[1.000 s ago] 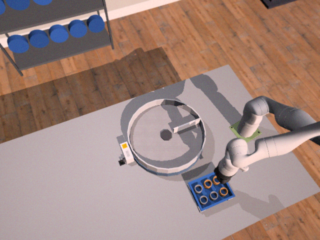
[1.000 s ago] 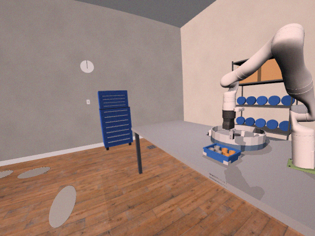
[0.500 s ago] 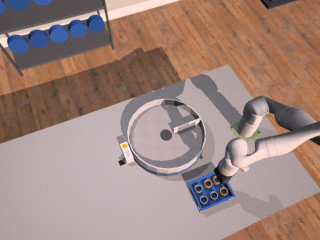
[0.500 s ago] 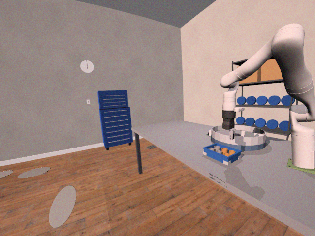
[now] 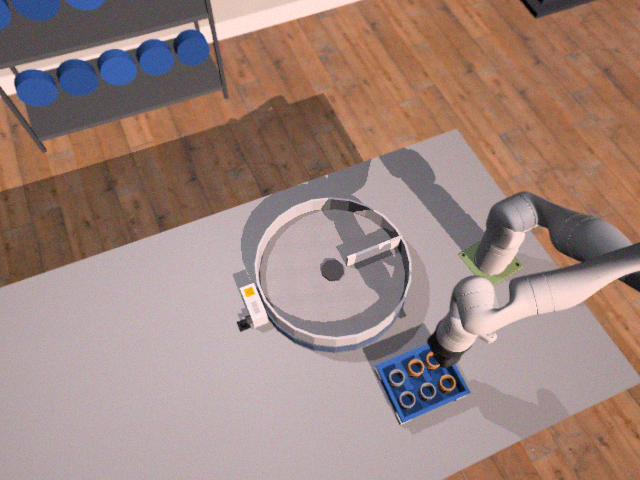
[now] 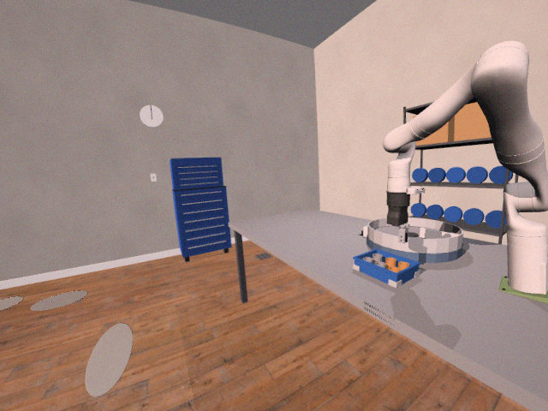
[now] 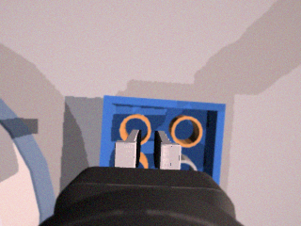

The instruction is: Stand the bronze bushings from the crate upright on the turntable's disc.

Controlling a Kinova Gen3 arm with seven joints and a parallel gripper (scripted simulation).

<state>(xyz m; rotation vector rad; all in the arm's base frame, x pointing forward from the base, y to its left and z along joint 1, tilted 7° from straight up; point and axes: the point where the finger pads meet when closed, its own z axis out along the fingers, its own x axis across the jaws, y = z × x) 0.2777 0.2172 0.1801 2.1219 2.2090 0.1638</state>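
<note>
Right now the blue crate is 50 mm ahead of my hand, 20 mm to the left of it and 120 mm below it. Also, from my hand: turntable disc: 150 mm ahead, 330 mm to the right, 100 mm below.
</note>
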